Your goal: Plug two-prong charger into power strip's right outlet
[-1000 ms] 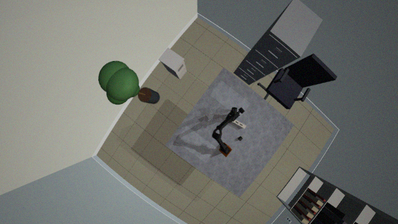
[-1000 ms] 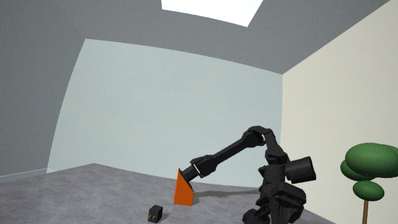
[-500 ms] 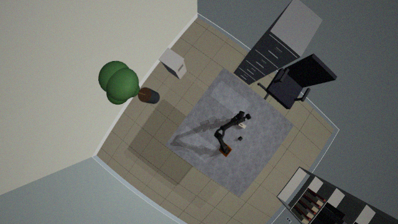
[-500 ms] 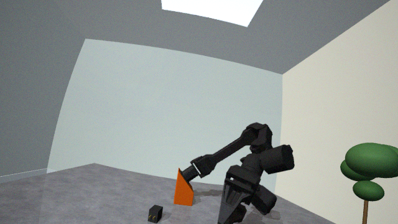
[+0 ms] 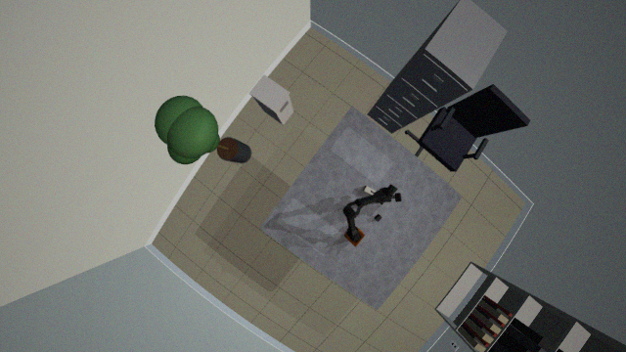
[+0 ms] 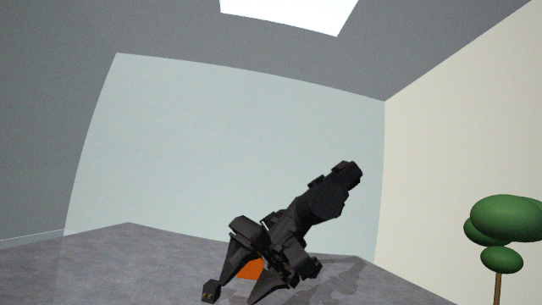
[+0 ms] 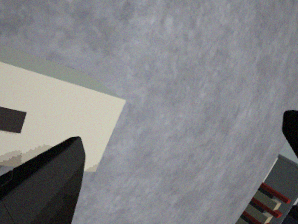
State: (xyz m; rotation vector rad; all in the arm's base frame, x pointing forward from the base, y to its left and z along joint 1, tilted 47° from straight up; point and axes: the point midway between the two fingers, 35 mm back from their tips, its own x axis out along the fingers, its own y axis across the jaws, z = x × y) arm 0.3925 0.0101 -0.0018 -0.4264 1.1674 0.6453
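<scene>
Right now my gripper tip is 16 cm past the dark two-prong charger, 7 cm to the left of it and 8 cm above it.
</scene>
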